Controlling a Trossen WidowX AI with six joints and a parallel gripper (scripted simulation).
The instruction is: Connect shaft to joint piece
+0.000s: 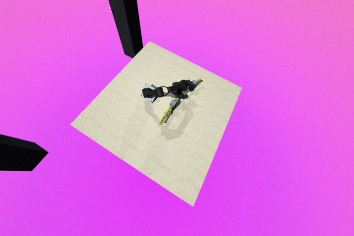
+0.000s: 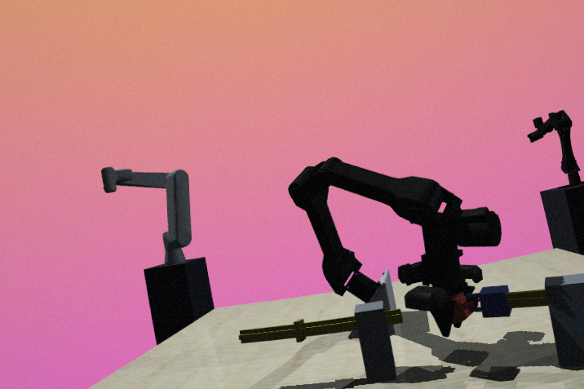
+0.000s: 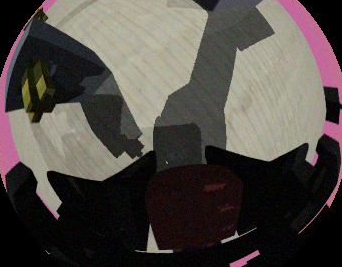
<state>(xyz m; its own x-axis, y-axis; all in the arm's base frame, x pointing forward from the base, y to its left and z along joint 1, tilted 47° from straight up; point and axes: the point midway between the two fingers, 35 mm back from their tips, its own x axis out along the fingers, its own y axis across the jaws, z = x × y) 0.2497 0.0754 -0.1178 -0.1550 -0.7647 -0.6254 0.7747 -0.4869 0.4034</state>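
My gripper tip is 4 cm below the red square joint piece, 2 cm to the right of it and 1 cm short of it.
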